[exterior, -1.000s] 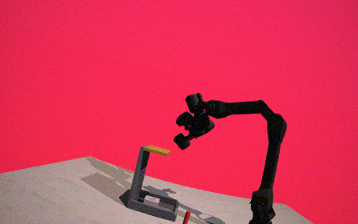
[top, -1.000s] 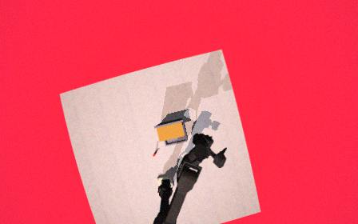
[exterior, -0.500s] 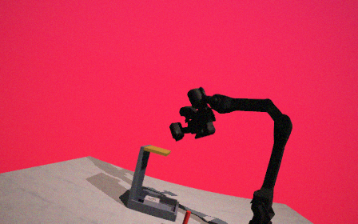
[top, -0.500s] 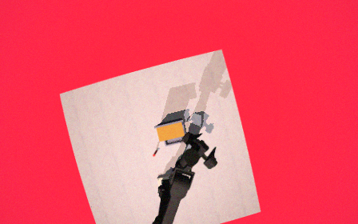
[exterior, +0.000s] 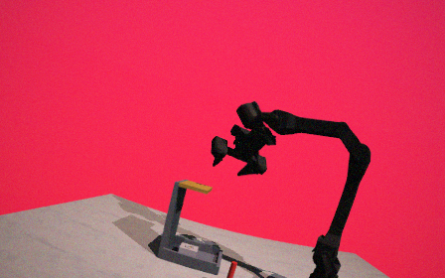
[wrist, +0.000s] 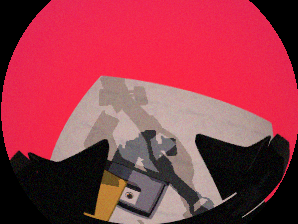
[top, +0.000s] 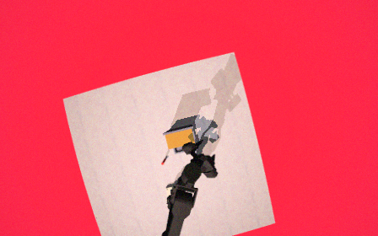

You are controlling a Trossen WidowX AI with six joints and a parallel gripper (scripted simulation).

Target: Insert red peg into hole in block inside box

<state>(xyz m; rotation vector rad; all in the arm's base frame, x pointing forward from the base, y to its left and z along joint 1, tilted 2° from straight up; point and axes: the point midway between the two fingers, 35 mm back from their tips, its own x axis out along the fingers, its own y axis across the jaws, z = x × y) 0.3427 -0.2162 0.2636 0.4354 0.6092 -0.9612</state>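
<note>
The red peg lies 11 cm behind my gripper tip, 28 cm to the left of it and 24 cm below it. From my gripper tip the other things lie so: box's back wall (9 cm ahead, 14 cm to the left, 17 cm below); then orange roof (5 cm ahead, 13 cm to the left, 6 cm below).
</note>
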